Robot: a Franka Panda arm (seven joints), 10 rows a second.
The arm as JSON. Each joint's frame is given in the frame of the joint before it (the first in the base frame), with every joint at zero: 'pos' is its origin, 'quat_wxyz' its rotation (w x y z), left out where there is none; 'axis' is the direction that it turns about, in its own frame. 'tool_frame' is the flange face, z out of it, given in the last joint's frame.
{
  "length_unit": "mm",
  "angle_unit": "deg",
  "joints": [
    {
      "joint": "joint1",
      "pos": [
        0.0,
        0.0,
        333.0
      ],
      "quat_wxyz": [
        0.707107,
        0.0,
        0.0,
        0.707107
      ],
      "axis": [
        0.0,
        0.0,
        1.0
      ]
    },
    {
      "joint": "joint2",
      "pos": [
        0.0,
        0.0,
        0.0
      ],
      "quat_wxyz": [
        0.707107,
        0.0,
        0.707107,
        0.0
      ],
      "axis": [
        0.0,
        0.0,
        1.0
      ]
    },
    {
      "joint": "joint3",
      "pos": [
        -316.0,
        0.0,
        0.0
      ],
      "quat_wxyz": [
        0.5,
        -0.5,
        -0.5,
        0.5
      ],
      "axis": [
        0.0,
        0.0,
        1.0
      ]
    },
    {
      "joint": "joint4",
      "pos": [
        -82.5,
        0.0,
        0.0
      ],
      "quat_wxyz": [
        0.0,
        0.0,
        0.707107,
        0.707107
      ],
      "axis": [
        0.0,
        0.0,
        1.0
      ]
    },
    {
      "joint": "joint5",
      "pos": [
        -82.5,
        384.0,
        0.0
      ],
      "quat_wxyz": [
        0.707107,
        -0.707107,
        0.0,
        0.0
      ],
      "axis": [
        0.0,
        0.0,
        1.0
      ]
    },
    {
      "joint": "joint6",
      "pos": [
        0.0,
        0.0,
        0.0
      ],
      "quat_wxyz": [
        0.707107,
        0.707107,
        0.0,
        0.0
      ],
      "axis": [
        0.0,
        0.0,
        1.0
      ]
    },
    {
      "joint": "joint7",
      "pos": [
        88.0,
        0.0,
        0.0
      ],
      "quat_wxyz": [
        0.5,
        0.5,
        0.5,
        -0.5
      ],
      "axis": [
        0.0,
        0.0,
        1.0
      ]
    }
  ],
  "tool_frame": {
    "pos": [
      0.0,
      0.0,
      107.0
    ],
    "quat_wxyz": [
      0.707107,
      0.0,
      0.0,
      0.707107
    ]
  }
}
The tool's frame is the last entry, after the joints.
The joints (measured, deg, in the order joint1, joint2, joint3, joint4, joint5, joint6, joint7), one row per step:
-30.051 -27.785 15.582 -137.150 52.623 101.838 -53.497
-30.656 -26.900 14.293 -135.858 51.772 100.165 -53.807
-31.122 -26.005 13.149 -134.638 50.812 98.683 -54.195
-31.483 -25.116 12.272 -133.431 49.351 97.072 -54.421
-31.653 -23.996 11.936 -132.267 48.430 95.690 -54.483
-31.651 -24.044 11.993 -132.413 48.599 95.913 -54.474
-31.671 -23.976 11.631 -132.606 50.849 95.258 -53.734
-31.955 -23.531 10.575 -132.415 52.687 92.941 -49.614
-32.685 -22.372 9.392 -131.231 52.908 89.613 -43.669
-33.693 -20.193 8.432 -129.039 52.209 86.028 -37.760
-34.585 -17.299 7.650 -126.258 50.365 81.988 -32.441
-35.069 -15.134 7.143 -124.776 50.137 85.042 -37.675
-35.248 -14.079 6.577 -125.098 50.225 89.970 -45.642
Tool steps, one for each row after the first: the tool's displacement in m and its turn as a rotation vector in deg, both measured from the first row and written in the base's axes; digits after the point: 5 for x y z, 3 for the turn. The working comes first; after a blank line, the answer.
Tool pose at each row, in the base's axes (x y z in m, rotation vector in deg; the steps are taken from these numbers as rounded here):
0.41185 -0.02537 0.49991 -136.139 -26.029 -24.414
0.41279 -0.03815 0.50451 -135.636 -25.762 -24.139
0.41360 -0.04965 0.50805 -135.315 -25.801 -23.748
0.41394 -0.05885 0.51037 -135.352 -26.288 -22.548
0.41640 -0.06303 0.51071 -135.018 -26.837 -21.098
0.41645 -0.06271 0.51012 -135.016 -26.670 -21.276
0.41647 -0.06229 0.51070 -132.863 -24.451 -21.924
0.41437 -0.06711 0.51151 -130.257 -18.291 -19.723
0.41280 -0.07729 0.51333 -128.302 -11.027 -15.069
0.41456 -0.09080 0.51449 -126.679 -4.417 -9.483
0.41748 -0.10473 0.51291 -125.542 0.744 -2.668
0.42857 -0.12354 0.50910 -126.803 -2.322 -8.318
0.43518 -0.14060 0.50033 -128.829 -7.403 -16.317

0.00094 -0.01278 0.00460 0.545 0.278 0.026
0.00175 -0.02428 0.00814 0.837 0.553 0.245
0.00209 -0.03348 0.01046 0.656 1.284 0.902
0.00455 -0.03766 0.01080 0.798 2.182 1.767
0.00460 -0.03734 0.01021 0.848 2.101 1.605
0.00462 -0.03692 0.01079 3.489 2.292 0.473
0.00252 -0.04174 0.01160 7.413 5.728 -2.534
0.00095 -0.05192 0.01342 10.626 11.354 -5.948
0.00271 -0.06543 0.01458 12.985 17.548 -8.860
0.00563 -0.07936 0.01300 14.154 24.282 -10.584
0.01672 -0.09817 0.00919 13.087 19.022 -10.120
0.02333 -0.11523 0.00042 10.848 11.425 -9.050

